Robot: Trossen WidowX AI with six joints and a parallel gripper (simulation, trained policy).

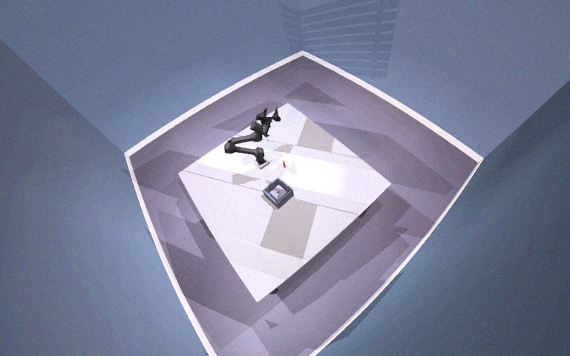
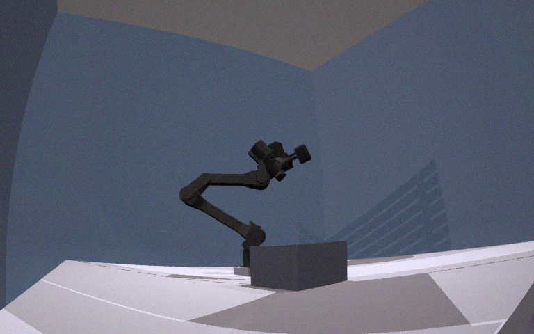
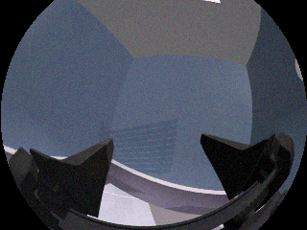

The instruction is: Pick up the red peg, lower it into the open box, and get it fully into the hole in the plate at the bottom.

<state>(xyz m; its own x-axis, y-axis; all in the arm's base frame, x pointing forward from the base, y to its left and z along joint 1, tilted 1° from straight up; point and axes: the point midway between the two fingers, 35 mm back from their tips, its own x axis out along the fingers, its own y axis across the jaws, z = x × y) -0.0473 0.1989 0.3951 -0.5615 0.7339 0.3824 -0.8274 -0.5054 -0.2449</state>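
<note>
Right now the red peg is 23 cm ahead of my gripper tip, 8 cm to the right of it and 40 cm below it. Round my gripper tip: box (42 cm ahead, 26 cm to the right, 41 cm below); then plate (42 cm ahead, 26 cm to the right, 39 cm below).
</note>
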